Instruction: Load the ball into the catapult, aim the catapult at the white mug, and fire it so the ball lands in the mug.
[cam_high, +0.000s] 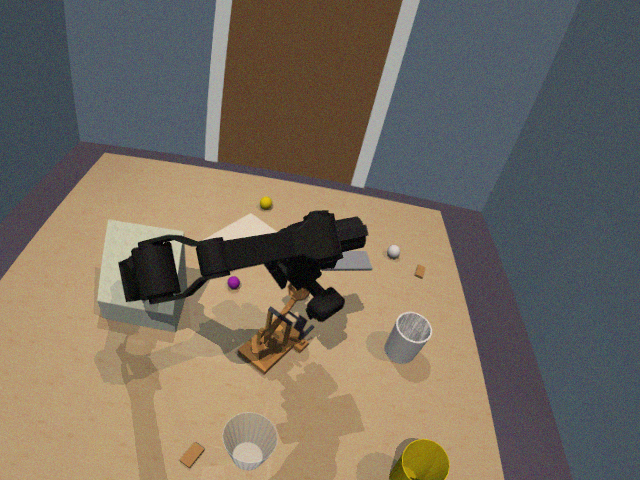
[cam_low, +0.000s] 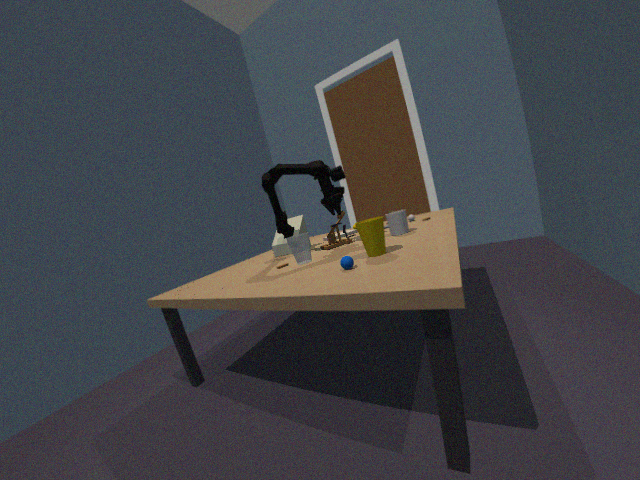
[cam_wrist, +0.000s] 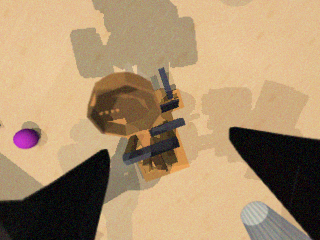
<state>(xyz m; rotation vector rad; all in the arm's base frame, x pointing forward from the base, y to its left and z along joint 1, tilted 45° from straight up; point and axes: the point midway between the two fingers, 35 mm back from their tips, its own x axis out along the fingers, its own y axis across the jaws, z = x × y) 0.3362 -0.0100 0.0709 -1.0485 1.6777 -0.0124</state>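
Right now the wooden catapult is 80 mm below my gripper tip. From my gripper tip the other things lie so: white mug: 280 mm ahead, 120 mm below, 10 mm to the right; purple ball: 160 mm to the left, 140 mm below, 140 mm behind; see-through cup: 280 mm to the right, 120 mm below, 90 mm behind.
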